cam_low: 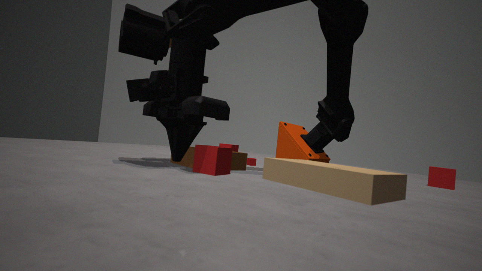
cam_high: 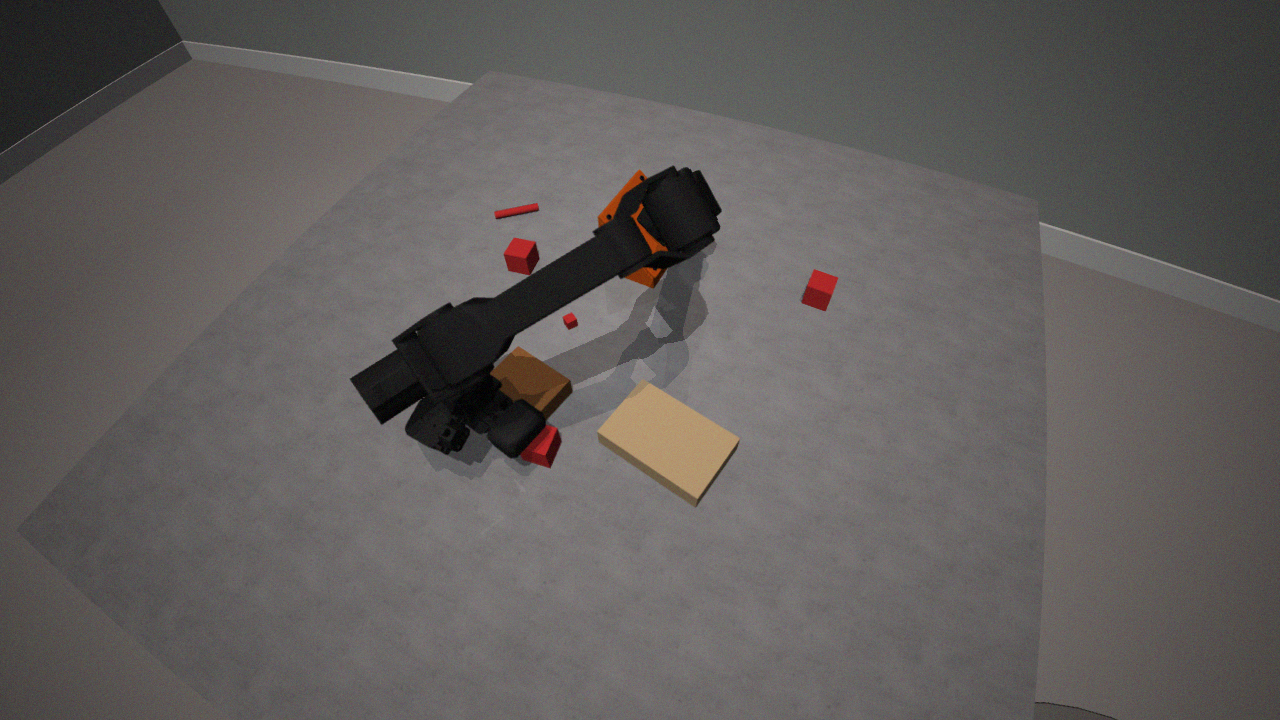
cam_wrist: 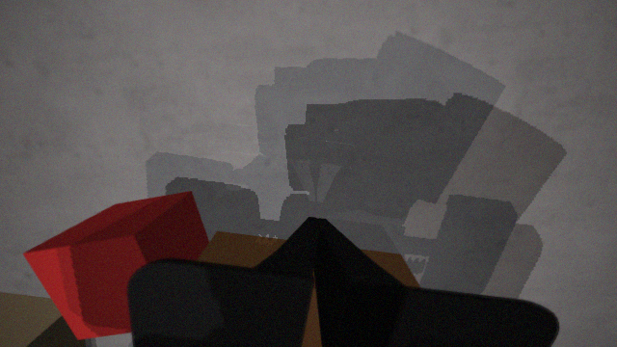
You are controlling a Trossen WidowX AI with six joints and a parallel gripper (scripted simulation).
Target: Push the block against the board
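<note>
Right now my gripper tip is 210 mm past the tiny red cube and 10 mm to the right of it. From my gripper tip the other things lie so: red stick 400 mm behind, 200 mm to the right; square block 60 mm behind, 10 mm to the left, 10 mm above; board 230 mm to the left, 80 mm behind, 10 mm above.
</note>
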